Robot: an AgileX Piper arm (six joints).
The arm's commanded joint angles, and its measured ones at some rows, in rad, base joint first. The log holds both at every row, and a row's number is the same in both.
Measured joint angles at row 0: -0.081 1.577 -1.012 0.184 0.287 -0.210
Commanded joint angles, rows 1 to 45: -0.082 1.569 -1.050 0.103 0.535 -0.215; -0.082 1.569 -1.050 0.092 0.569 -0.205; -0.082 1.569 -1.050 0.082 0.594 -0.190; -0.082 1.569 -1.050 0.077 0.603 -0.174; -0.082 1.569 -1.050 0.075 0.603 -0.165; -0.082 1.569 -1.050 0.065 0.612 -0.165; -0.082 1.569 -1.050 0.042 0.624 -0.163; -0.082 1.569 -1.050 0.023 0.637 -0.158; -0.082 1.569 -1.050 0.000 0.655 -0.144; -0.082 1.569 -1.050 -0.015 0.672 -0.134; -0.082 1.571 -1.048 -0.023 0.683 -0.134; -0.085 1.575 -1.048 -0.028 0.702 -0.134; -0.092 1.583 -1.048 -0.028 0.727 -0.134; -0.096 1.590 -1.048 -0.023 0.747 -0.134; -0.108 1.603 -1.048 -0.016 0.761 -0.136; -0.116 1.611 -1.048 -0.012 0.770 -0.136; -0.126 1.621 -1.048 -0.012 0.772 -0.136; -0.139 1.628 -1.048 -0.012 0.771 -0.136; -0.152 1.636 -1.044 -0.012 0.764 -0.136; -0.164 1.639 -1.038 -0.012 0.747 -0.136; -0.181 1.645 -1.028 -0.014 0.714 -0.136; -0.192 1.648 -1.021 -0.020 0.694 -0.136; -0.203 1.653 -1.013 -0.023 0.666 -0.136; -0.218 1.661 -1.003 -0.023 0.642 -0.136; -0.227 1.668 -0.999 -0.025 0.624 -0.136; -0.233 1.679 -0.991 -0.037 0.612 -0.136; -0.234 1.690 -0.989 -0.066 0.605 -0.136; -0.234 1.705 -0.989 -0.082 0.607 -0.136; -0.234 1.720 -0.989 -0.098 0.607 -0.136; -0.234 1.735 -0.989 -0.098 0.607 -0.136; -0.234 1.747 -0.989 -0.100 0.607 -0.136; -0.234 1.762 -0.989 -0.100 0.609 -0.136; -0.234 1.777 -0.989 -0.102 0.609 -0.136; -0.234 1.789 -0.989 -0.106 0.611 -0.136; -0.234 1.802 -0.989 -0.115 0.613 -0.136; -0.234 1.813 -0.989 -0.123 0.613 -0.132; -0.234 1.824 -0.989 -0.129 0.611 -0.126; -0.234 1.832 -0.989 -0.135 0.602 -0.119; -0.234 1.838 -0.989 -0.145 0.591 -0.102; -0.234 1.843 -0.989 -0.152 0.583 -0.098; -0.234 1.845 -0.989 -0.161 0.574 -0.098; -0.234 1.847 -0.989 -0.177 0.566 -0.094; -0.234 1.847 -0.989 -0.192 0.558 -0.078; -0.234 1.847 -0.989 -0.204 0.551 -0.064; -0.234 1.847 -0.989 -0.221 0.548 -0.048
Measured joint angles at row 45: -0.232 1.845 -0.992 -0.164 0.582 -0.095
